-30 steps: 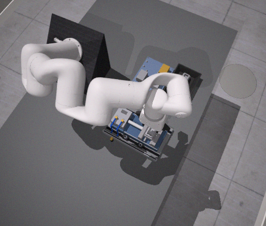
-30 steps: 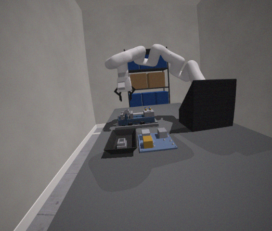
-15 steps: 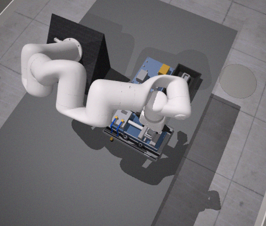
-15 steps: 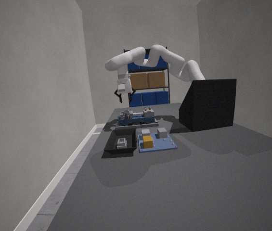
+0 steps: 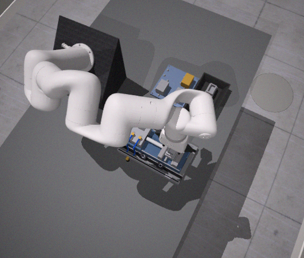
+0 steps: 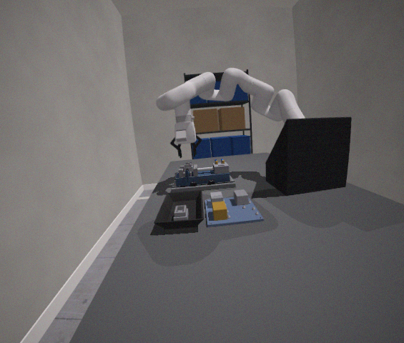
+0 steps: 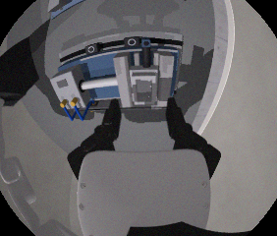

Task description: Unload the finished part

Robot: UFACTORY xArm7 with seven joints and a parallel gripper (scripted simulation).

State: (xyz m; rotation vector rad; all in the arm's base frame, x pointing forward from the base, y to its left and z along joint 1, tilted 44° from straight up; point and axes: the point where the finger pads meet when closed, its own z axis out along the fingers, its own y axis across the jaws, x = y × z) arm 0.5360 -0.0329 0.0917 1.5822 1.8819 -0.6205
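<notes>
Now: hand 12 cm above the blue vise and 6 cm past it. From my hand the other things lie so: yellow blank: 35 cm to the left, 15 cm behind, 14 cm below.
</notes>
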